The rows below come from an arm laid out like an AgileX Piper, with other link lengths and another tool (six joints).
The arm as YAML. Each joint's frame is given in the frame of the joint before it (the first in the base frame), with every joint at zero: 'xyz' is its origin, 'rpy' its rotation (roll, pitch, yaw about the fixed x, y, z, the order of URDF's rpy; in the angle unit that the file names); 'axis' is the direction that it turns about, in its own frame. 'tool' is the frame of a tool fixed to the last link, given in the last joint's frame.
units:
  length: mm
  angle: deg
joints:
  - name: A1
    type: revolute
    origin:
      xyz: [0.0, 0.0, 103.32]
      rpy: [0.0, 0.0, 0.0]
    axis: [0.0, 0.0, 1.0]
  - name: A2
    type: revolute
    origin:
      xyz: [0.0, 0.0, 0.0]
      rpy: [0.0, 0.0, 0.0]
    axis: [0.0, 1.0, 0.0]
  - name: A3
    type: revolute
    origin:
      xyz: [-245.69, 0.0, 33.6]
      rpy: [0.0, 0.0, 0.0]
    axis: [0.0, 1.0, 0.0]
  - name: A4
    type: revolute
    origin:
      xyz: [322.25, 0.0, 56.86]
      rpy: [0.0, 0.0, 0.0]
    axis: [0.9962, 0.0, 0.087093]
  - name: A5
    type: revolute
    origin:
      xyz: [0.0, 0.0, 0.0]
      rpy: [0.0, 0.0, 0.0]
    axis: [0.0, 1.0, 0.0]
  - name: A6
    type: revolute
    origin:
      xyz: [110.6, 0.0, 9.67]
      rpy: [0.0, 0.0, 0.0]
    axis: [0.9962, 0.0, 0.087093]
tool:
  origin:
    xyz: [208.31, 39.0, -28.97]
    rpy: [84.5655, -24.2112, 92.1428]
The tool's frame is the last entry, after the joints.
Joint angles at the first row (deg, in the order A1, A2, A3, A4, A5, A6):
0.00 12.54 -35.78 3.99 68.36 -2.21
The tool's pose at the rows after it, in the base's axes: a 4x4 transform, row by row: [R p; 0 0 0 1], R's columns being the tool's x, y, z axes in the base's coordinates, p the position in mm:
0.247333 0.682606 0.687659 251.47; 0.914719 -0.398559 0.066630 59.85; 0.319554 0.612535 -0.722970 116.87; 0 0 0 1
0.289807 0.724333 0.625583 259.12; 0.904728 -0.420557 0.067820 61.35; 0.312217 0.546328 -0.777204 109.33; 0 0 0 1
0.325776 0.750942 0.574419 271.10; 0.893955 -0.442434 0.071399 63.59; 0.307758 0.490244 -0.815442 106.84; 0 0 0 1
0.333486 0.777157 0.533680 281.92; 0.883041 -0.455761 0.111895 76.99; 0.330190 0.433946 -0.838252 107.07; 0 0 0 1
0.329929 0.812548 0.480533 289.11; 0.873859 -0.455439 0.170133 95.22; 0.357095 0.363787 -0.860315 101.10; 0 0 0 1
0.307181 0.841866 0.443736 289.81; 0.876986 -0.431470 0.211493 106.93; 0.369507 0.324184 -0.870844 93.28; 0 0 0 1
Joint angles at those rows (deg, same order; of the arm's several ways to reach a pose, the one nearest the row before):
0.00 20.63 -38.84 4.17 69.65 -2.21
0.00 28.40 -42.21 4.24 69.98 -0.82
0.00 36.09 -46.29 4.45 70.04 0.51
0.00 42.42 -49.86 6.93 70.04 0.63
0.00 48.41 -52.38 10.52 70.04 -0.39
0.00 51.48 -52.91 13.11 69.87 -2.68

